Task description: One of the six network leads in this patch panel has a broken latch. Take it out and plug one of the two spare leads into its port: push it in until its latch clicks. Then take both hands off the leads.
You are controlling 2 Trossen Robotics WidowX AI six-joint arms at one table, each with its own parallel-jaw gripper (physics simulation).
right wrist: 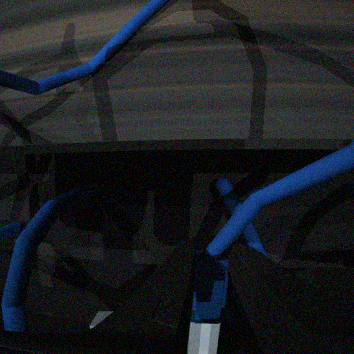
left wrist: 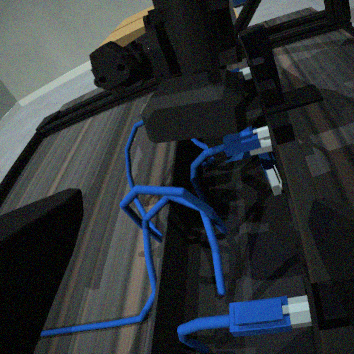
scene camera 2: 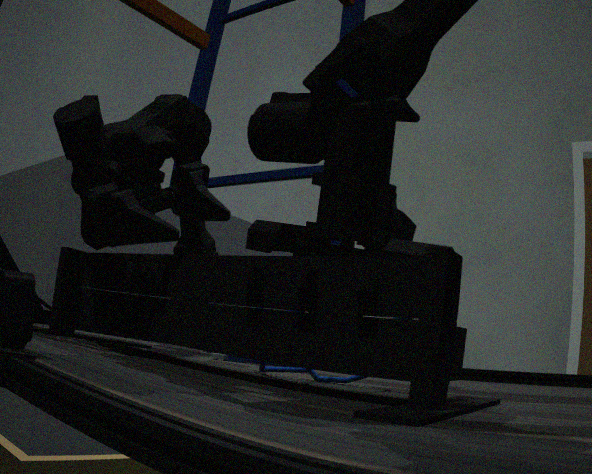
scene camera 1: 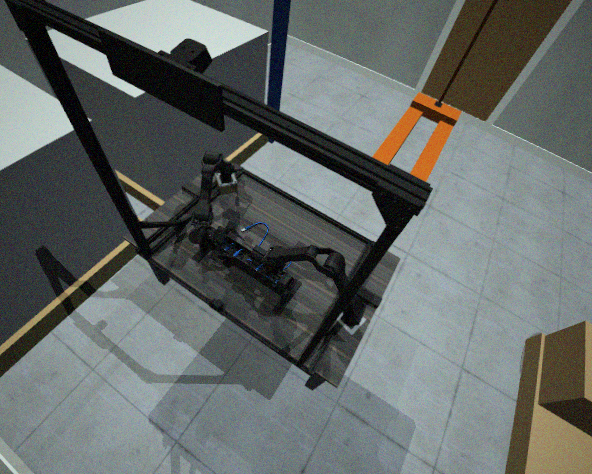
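Where they show: left gripper, fingertip midpoint: [left wrist: 200,206] [scene camera 2: 205,225] [scene camera 1: 240,249]; right gripper, fingertip midpoint: [right wrist: 209,250] [left wrist: 221,155] [scene camera 1: 270,274]; left arm's base, link origin: [scene camera 1: 226,178]; right arm's base, link origin: [scene camera 1: 350,318].
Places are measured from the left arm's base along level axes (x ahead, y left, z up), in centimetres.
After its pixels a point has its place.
Note:
The black patch panel [scene camera 1: 258,275] @[x 62.8, y -2.3, z 0.6 cm] [scene camera 2: 247,306] @[x 61.0, y -3.8, z -0.5 cm] [left wrist: 267,95] stands on the wooden table [scene camera 1: 322,235] @[x 47.7, y 39.2, z -6.9 cm]. My right gripper [scene camera 1: 269,258] [scene camera 2: 351,235] [left wrist: 221,155] @[x 62.5, y 3.6, z -3.1 cm] [right wrist: 209,250] @[x 62.5, y 3.6, z -3.1 cm] is shut on the blue plug [left wrist: 253,142] @[x 60.1, y -2.7, z 1.8 cm] [right wrist: 205,305] of a network lead, with its pale tip against the panel. My left gripper [scene camera 1: 202,235] [scene camera 2: 160,221] is open and empty, left of the panel. In the left wrist view another blue plug [left wrist: 267,314] @[x 49.9, y -9.3, z 2.6 cm] sits near the bottom and a pale plug tip [left wrist: 274,180] @[x 61.2, y -2.8, z -3.4 cm] shows below the held one. Whether the held plug is seated I cannot tell.
Loose blue cables [left wrist: 147,225] [right wrist: 88,67] loop over the table behind the panel. One lead [scene camera 1: 258,230] arcs up beside the panel with its plug free. A black gantry frame [scene camera 1: 322,150] @[x 92.8, y -6.5, z 97.1 cm] spans the table. Scene camera 2 is very dark.

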